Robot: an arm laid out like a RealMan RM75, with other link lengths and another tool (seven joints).
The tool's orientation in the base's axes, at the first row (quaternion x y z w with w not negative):
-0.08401, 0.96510, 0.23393, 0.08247
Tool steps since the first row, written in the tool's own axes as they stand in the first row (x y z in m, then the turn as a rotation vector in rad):
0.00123, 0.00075, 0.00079, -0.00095, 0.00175, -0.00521
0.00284, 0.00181, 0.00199, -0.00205, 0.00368, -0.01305
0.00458, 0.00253, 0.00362, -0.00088, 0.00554, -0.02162
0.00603, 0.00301, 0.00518, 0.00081, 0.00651, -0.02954
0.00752, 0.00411, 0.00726, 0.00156, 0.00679, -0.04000
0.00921, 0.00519, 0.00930, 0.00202, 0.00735, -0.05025
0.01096, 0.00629, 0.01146, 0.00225, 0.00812, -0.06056
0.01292, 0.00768, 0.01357, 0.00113, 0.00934, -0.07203
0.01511, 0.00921, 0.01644, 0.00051, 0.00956, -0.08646
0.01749, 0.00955, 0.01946, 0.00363, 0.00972, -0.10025
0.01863, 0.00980, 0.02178, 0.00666, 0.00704, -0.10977
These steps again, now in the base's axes. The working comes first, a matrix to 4 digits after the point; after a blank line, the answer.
The tool's axes in the first row as the columns of a matrix, in the base's axes (used below as rounded here):
-0.9723, -0.2007, 0.1199
-0.1236, 0.8764, 0.4654
-0.1985, 0.4377, -0.8770

-0.00125, 0.00087, -0.00061, -0.00005, -0.00077, 0.00552
-0.00289, 0.00216, -0.00152, -0.00031, -0.00259, 0.01346
-0.00453, 0.00334, -0.00298, -0.00285, -0.00510, 0.02156
-0.00585, 0.00430, -0.00442, -0.00564, -0.00814, 0.02860
-0.00727, 0.00605, -0.00606, -0.00768, -0.01286, 0.03774
-0.00888, 0.00774, -0.00771, -0.00946, -0.01719, 0.04689
-0.01054, 0.00949, -0.00947, -0.01108, -0.02135, 0.05622
-0.01248, 0.01145, -0.01110, -0.01161, -0.02548, 0.06703
-0.01457, 0.01386, -0.01339, -0.01278, -0.03192, 0.07991
-0.01659, 0.01526, -0.01636, -0.01750, -0.03859, 0.09145
-0.01747, 0.01642, -0.01851, -0.02105, -0.04574, 0.09803

